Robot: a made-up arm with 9 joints.
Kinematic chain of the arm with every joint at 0, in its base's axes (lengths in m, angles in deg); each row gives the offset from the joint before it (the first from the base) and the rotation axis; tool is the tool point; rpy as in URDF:
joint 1: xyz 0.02 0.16 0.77 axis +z
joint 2: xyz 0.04 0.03 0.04 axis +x
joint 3: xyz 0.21 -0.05 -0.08 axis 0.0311 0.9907 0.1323
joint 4: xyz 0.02 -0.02 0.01 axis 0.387 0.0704 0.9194
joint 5: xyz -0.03 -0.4 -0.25 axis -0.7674 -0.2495 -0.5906
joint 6: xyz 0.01 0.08 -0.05 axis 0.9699 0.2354 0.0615
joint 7: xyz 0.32 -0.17 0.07 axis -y
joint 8: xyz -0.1 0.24 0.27 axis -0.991 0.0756 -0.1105
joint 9: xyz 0.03 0.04 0 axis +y
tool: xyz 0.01 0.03 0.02 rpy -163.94 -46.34 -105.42
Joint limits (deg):
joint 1: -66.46..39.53
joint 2: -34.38..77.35
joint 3: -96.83..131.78
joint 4: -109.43..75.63
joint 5: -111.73..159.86
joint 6: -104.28..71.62
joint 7: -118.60..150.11
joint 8: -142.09..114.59
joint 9: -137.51..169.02
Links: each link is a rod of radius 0.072 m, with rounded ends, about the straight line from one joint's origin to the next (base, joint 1, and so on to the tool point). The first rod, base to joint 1, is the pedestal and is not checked.
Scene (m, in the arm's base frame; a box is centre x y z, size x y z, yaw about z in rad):
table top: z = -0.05
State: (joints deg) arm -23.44 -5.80 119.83 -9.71 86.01 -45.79 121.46 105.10 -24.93
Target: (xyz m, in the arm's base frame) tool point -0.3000 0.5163 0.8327
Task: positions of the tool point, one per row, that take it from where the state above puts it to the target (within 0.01 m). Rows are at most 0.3 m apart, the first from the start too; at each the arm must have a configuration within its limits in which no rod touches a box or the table.
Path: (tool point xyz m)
1: -0.1494 -0.3501 0.4524
2: -0.1605 -0.1187 0.3101
3: -0.1817 0.1411 0.2862
4: -0.2217 0.3682 0.3875
5: -0.2700 0.5049 0.5875
6: -0.3000 0.5163 0.8327

